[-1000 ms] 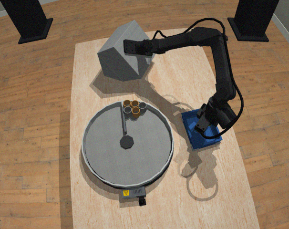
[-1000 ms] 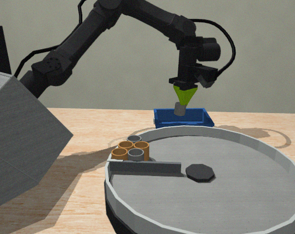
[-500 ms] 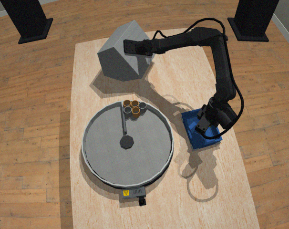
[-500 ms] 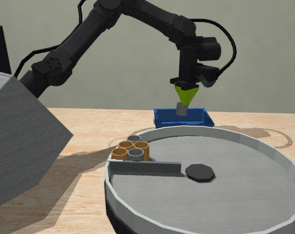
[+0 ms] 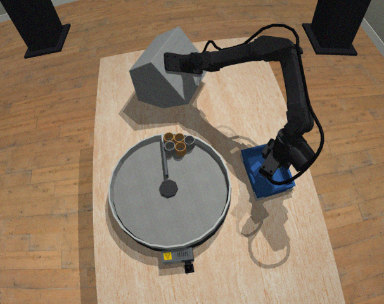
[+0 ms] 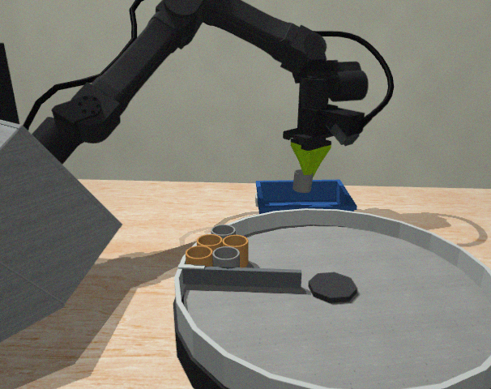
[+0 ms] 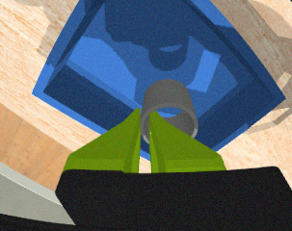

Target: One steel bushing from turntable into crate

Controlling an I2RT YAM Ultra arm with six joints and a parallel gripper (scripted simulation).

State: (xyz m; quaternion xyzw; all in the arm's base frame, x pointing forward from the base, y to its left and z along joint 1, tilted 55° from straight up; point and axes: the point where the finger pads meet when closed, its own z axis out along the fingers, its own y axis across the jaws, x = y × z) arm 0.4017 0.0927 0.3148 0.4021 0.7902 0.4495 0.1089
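The blue crate is 6 cm below my hand, 1 cm to the right of it and 1 cm behind it. Round my hand: round grey turntable: 37 cm to the right, 6 cm ahead, 4 cm below.
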